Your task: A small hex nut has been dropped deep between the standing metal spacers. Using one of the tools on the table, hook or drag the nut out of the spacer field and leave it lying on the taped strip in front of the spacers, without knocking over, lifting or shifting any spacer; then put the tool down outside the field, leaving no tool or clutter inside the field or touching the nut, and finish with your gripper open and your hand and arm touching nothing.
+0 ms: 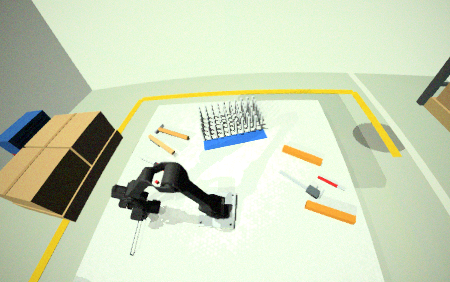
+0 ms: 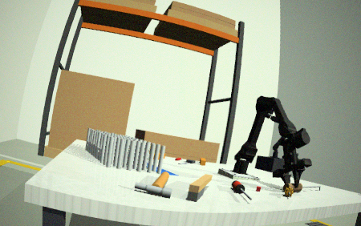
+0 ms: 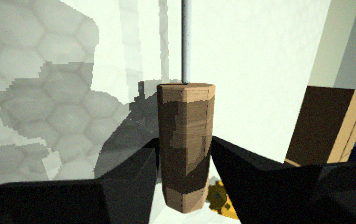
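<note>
The tool with thin metal rod lies 11 cm behind my gripper tip. Round my gripper tip: tiny red piece (16 cm ahead, 4 cm to the right, 1 cm below); red screwdriver (8 cm ahead, 97 cm to the right, 1 cm below); blue taped strip (44 cm ahead, 48 cm to the right, 1 cm below).
</note>
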